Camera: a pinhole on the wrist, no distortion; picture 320 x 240 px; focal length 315.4 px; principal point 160.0 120.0 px. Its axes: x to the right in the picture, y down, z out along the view. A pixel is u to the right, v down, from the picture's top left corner.
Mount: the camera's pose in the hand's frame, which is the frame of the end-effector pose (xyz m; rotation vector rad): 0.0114 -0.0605 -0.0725 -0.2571 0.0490 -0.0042
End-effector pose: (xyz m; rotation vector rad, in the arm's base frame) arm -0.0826 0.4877 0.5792 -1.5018 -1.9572 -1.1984
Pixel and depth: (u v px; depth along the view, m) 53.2 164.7 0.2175
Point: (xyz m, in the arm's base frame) -0.0171 0.5674 0.4771
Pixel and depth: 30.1 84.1 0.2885
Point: -0.0266 0.6114 0.3816
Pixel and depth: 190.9 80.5 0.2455
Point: -0.0936 0.6528 0.5083
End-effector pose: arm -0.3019 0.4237 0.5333 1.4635 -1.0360 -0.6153
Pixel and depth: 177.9 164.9 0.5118
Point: -0.6472 0.1777 0.6080
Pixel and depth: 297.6 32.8 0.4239
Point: -0.4872 0.0529 0.4437
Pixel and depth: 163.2 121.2 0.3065
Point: -0.4820 0.2885 0.5164
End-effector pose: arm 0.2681 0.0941 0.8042 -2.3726 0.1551 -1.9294
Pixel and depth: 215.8 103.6 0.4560
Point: 0.6527 0.0473 0.8358
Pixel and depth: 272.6 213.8 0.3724
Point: 0.5443 -0.0660 0.8926
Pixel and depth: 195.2 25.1 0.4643
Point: 0.6882 0.1597 0.8142
